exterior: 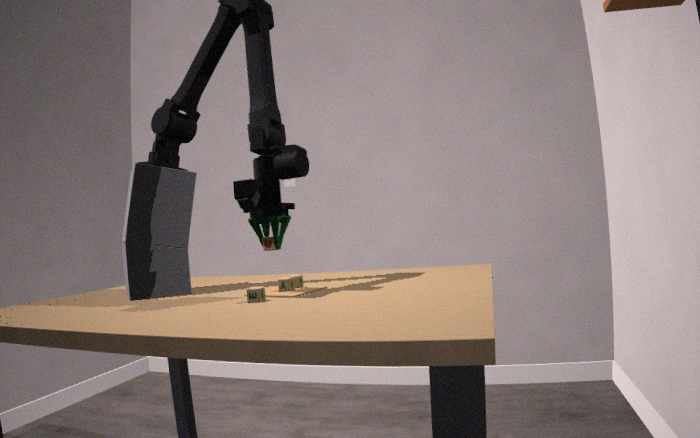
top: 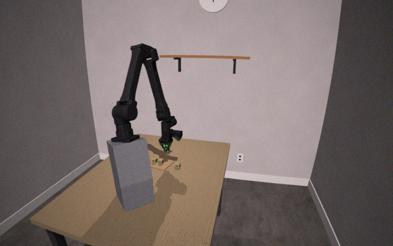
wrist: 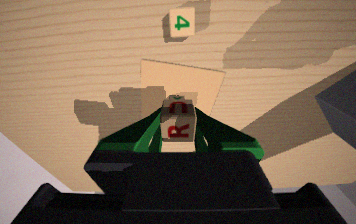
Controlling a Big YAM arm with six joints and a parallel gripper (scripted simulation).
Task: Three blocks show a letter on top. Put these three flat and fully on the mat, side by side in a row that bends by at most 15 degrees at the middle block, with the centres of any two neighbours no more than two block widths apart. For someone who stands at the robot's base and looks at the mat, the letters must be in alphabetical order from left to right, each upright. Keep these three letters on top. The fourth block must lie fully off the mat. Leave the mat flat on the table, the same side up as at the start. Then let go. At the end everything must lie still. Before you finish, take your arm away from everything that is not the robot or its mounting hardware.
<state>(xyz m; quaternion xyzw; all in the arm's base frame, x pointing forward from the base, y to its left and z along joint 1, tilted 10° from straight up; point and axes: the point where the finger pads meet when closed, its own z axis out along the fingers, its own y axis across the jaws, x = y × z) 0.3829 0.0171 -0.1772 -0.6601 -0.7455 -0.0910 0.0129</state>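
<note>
My gripper is now 90 mm above the green-lettered block and 50 mm to the right of it. Round my hand: dark block 100 mm to the left, 90 mm below, 10 mm behind; pale mat 110 mm below, 50 mm to the left, 10 mm behind.
</note>
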